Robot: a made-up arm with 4 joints. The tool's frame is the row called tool.
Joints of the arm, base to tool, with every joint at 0 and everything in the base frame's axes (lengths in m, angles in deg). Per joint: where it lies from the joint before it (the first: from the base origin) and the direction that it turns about. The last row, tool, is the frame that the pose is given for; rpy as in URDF.
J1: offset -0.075 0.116 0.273 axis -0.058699 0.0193 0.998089
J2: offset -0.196 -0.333 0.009 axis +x
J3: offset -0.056 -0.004 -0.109 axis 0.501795 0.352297 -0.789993
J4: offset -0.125 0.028 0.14 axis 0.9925 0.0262 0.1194
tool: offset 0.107 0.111 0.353 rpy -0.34 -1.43 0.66
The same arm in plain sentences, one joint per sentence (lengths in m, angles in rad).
The arm has four revolute joints in a row. What follows holds with every joint at zero, and every direction is one of the base frame's.
The first joint is mounted 0.075 m along -x and 0.116 m along +y and 0.273 m along +z from the base frame's origin and turns about the direction (-0.058699, 0.0193, 0.998089).
The second joint is mounted 0.196 m along -x and 0.333 m along -y and 0.009 m along +z from the first joint and turns about +x.
The third joint is mounted 0.056 m along -x and 0.004 m along -y and 0.109 m along -z from the second joint and turns about the direction (0.501795, 0.352297, -0.789993).
The fourth joint is mounted 0.125 m along -x and 0.028 m along +y and 0.14 m along +z from the third joint and turns about the direction (0.9925, 0.0262, 0.1194).
The tool frame, which is the frame that the pose is given for, is mounted 0.107 m along +x and 0.111 m along +y and 0.353 m along +z from the fourth joint; its axes are the base frame's turned by roll -0.0059, pitch -0.025 and yaw 0.0115 rad (as in URDF: about the fixed x, then y, then z).

